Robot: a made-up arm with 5 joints.
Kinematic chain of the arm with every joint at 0, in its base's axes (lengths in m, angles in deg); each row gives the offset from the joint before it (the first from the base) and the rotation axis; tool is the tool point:
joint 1: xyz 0 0 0.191 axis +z
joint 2: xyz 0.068 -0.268 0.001 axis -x
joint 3: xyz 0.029 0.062 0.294 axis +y
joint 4: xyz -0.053 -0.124 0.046 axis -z
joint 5: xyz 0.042 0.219 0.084 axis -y
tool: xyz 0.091 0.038 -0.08
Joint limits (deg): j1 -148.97..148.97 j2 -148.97..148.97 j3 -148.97..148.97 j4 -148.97..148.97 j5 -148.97..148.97
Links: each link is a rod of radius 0.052 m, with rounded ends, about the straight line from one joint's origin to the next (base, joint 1, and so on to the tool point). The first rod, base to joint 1, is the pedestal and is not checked.
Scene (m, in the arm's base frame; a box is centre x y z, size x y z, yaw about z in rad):
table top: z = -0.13
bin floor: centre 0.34 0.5 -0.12 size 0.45 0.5 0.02 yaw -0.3
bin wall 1: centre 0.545 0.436 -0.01 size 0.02 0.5 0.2 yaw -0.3
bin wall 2: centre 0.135 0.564 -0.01 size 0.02 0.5 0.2 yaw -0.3
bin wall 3: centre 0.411 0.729 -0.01 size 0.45 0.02 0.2 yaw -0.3
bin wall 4: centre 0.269 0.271 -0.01 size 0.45 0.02 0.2 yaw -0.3
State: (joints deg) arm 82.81 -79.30 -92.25 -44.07 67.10
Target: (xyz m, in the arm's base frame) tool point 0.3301 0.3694 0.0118
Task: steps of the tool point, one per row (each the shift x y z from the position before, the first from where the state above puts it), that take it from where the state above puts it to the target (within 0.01 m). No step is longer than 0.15 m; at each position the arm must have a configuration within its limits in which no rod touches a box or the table.
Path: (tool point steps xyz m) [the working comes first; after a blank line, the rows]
Joints at the target: 148.97 -49.19 -104.66 -148.97 148.79
Straight joint move there: touches bin wall 4.

1: -0.0914 0.0381 -0.0273
2: -0.0527 0.0115 -0.0664
3: 0.0012 0.0075 -0.0785
4: 0.0480 0.0264 -0.0615
5: 0.0695 0.0567 -0.0212
6: 0.0210 0.0611 -0.0148
7: 0.0115 0.0708 -0.0055
8: -0.0015 0.0765 0.0051
9: -0.0166 0.0772 0.0161
10: -0.0324 0.0721 0.0263
11: 0.0083 0.0157 -0.0455
12: 0.0032 0.0060 -0.0516
13: -0.0026 -0.0049 -0.0548
14: -0.0089 -0.0168 -0.0548

